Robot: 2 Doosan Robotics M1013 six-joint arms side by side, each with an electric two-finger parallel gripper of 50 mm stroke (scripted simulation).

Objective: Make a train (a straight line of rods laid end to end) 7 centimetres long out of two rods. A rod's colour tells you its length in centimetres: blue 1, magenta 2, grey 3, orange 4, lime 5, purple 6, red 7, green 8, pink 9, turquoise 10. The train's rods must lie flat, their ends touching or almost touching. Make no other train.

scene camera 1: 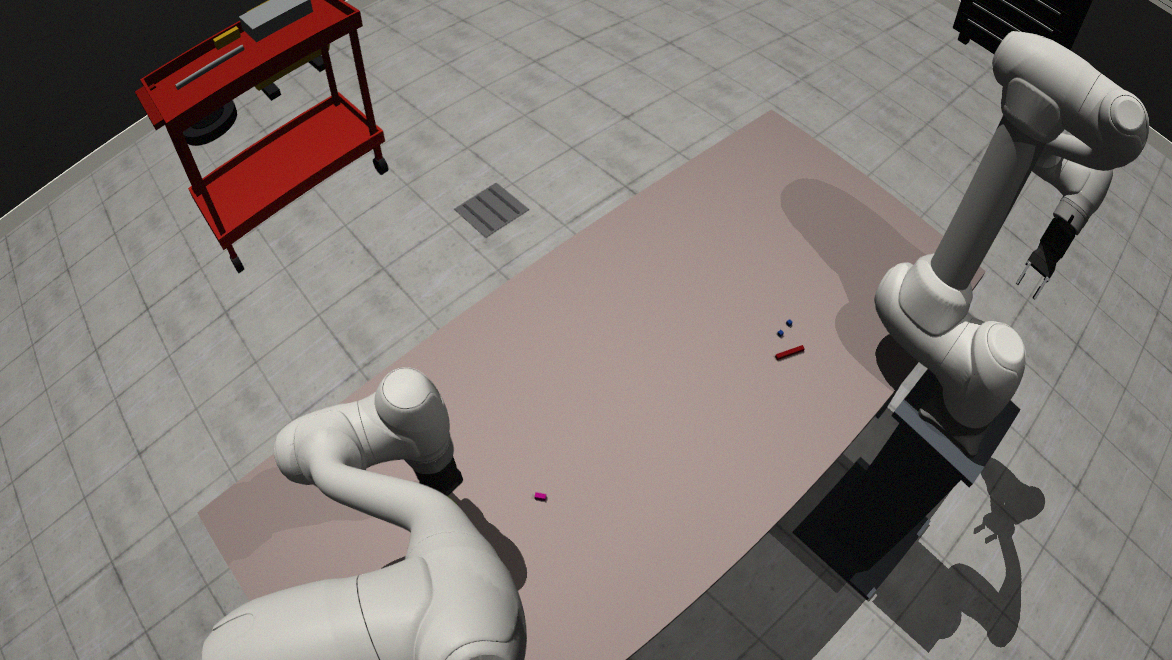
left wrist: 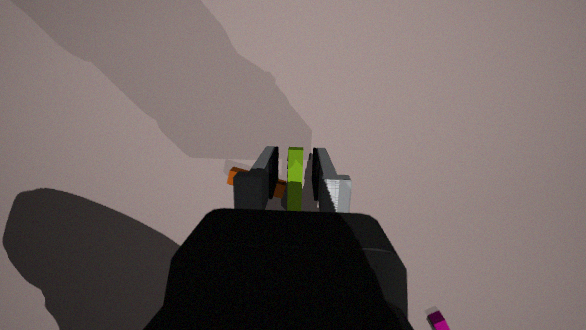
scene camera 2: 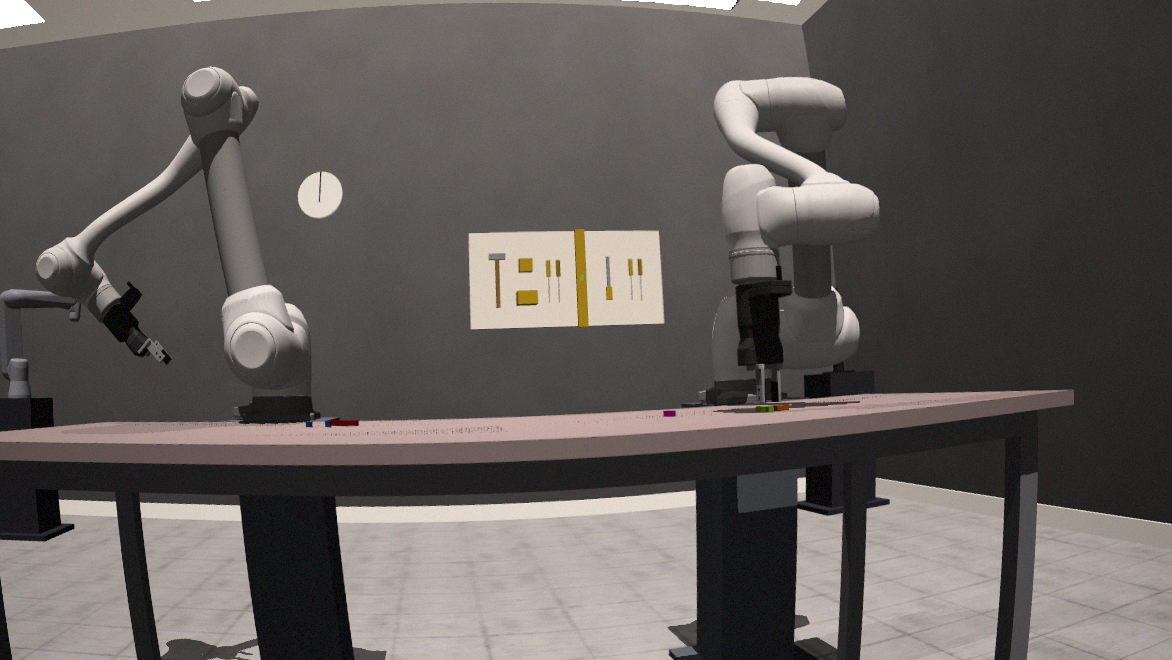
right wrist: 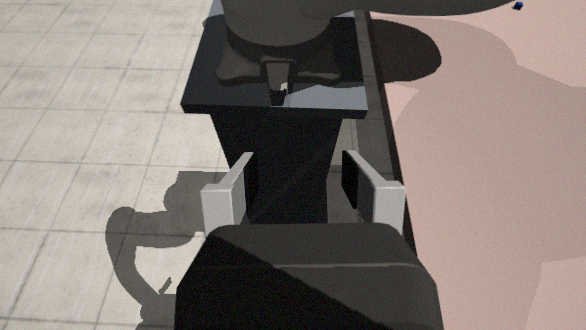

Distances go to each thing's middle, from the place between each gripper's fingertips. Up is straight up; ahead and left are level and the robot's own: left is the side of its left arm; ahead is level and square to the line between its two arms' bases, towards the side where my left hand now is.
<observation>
My left gripper (scene camera 2: 769, 402) is now 2 cm past the lime rod (left wrist: 295, 154) and 3 cm above it.
I see the lime rod 1220 mm to the left of my right hand (scene camera 2: 166, 360), 660 mm ahead of it and 150 mm below it.
</observation>
